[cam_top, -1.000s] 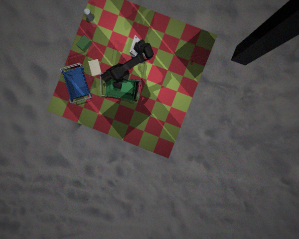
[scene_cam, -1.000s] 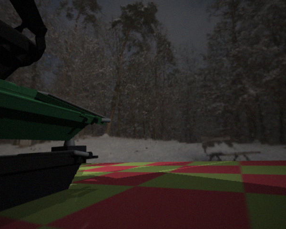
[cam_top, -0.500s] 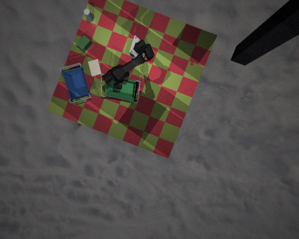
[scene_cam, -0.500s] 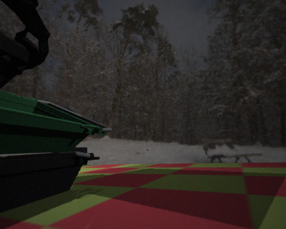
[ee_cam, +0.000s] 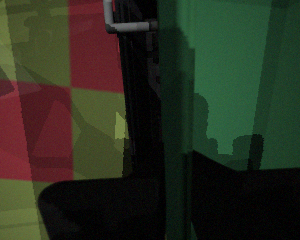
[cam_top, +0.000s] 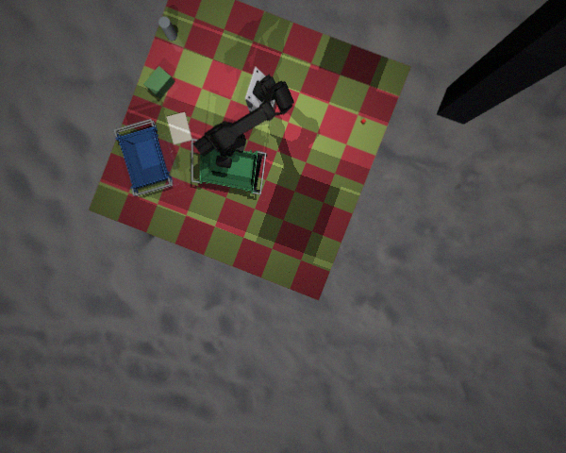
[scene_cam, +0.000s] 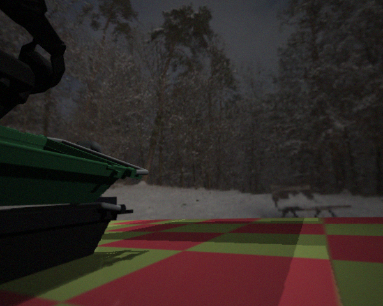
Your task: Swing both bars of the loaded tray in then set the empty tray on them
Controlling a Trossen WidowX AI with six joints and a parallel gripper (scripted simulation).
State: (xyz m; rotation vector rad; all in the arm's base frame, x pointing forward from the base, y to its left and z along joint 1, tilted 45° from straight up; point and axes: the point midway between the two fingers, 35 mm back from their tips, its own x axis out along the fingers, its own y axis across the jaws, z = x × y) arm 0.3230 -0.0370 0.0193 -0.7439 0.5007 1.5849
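My gripper tip is 8 cm short of the green tray and 1 cm to the right of it. From my gripper tip the other things lie so: cream block 5 cm behind, 35 cm to the right, 13 cm below; green block 22 cm behind, 51 cm to the right, 11 cm below.
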